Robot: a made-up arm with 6 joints.
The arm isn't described. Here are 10 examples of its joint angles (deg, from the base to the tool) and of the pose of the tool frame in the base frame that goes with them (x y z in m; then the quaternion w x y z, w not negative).
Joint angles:
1: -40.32 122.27 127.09 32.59 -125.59 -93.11
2: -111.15 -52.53 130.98 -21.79 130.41 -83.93
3: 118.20 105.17 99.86 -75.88 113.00 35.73
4: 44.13 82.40 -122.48 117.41 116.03 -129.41
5: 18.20 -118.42 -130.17 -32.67 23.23 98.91
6: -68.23 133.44 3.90 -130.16 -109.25 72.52
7: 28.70 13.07 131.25 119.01 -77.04 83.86
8: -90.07 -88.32 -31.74 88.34 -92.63 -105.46
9: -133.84 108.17 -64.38 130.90 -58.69 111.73
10: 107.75 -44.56 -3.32 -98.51 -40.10 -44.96
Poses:
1: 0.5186 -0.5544 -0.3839 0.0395 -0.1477 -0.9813 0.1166
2: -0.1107 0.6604 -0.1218 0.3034 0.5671 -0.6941 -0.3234
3: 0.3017 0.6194 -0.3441 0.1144 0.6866 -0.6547 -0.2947
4: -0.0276 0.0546 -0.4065 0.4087 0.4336 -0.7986 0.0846
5: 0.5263 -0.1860 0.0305 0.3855 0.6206 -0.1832 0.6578
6: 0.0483 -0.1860 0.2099 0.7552 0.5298 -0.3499 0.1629
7: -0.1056 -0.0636 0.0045 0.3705 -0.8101 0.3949 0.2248
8: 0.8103 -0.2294 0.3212 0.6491 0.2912 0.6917 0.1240
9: 0.1120 0.2950 0.0019 0.4268 -0.7996 0.4205 0.0413
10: -0.0390 0.1167 -0.1908 0.4028 -0.7678 -0.2988 0.3987
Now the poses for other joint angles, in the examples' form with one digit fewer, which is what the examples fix.
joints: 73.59 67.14 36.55 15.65 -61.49 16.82
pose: 0.105 0.153 -0.248 0.447 0.112 -0.360 -0.812
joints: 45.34 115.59 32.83 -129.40 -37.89 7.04
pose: 0.518 -0.024 -0.205 0.392 -0.659 0.609 -0.202
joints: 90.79 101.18 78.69 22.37 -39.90 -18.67
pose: 0.126 0.424 -0.063 0.059 0.410 -0.185 -0.891
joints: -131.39 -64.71 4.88 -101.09 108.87 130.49
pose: 0.364 0.472 0.386 0.503 -0.527 0.634 0.260
